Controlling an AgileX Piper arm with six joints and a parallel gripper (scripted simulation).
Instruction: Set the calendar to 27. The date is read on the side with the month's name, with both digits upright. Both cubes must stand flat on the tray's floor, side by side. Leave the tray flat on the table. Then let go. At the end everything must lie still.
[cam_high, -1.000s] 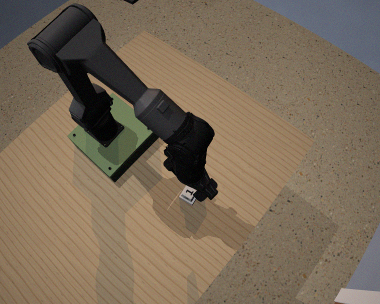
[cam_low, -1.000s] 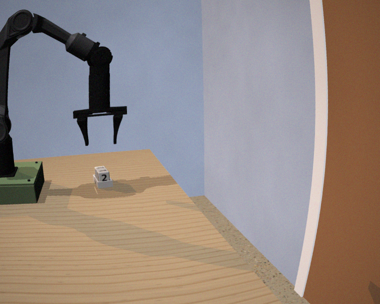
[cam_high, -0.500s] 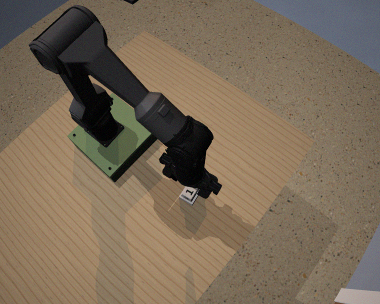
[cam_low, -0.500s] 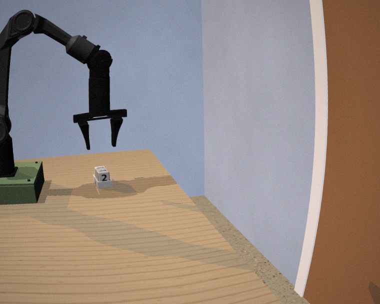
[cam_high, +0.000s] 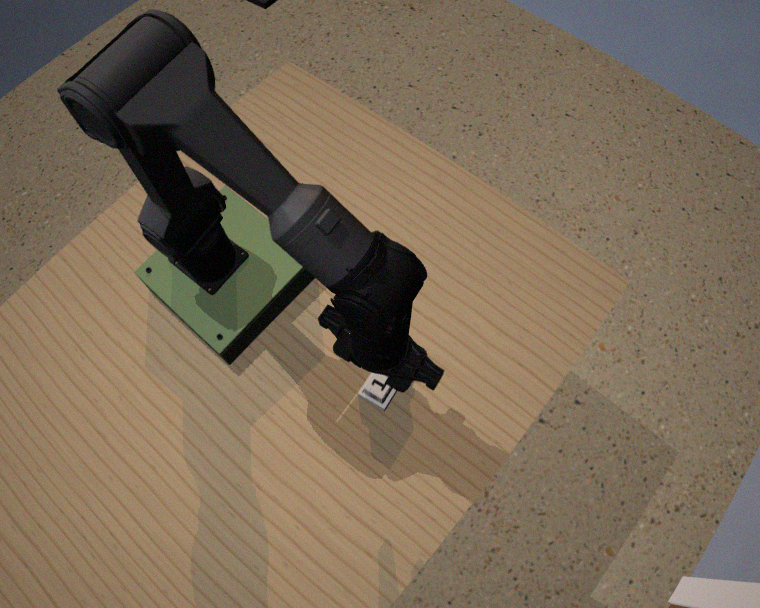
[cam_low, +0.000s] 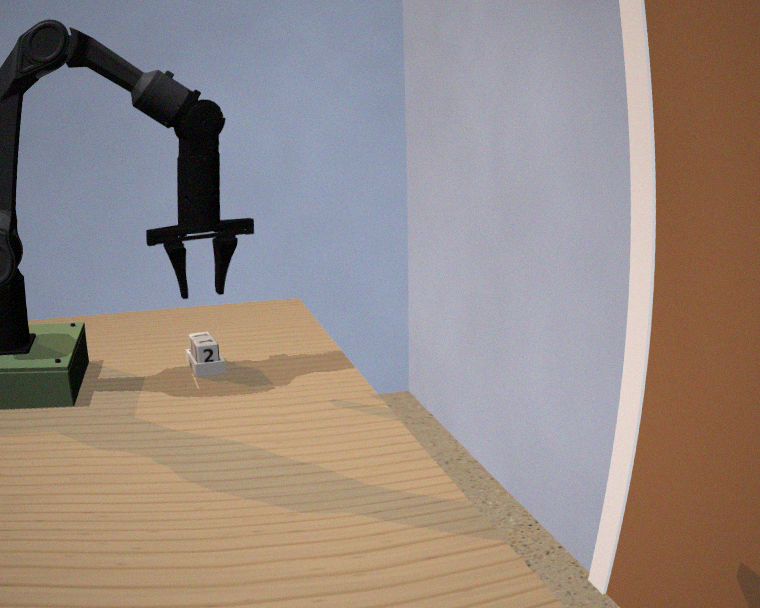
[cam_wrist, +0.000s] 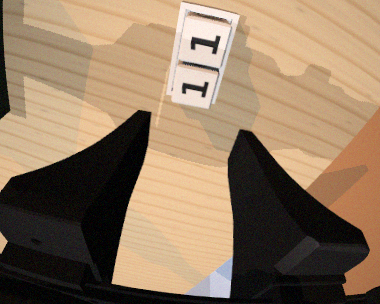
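The white tray is 10 cm below my hand and 1 cm to the left of it.
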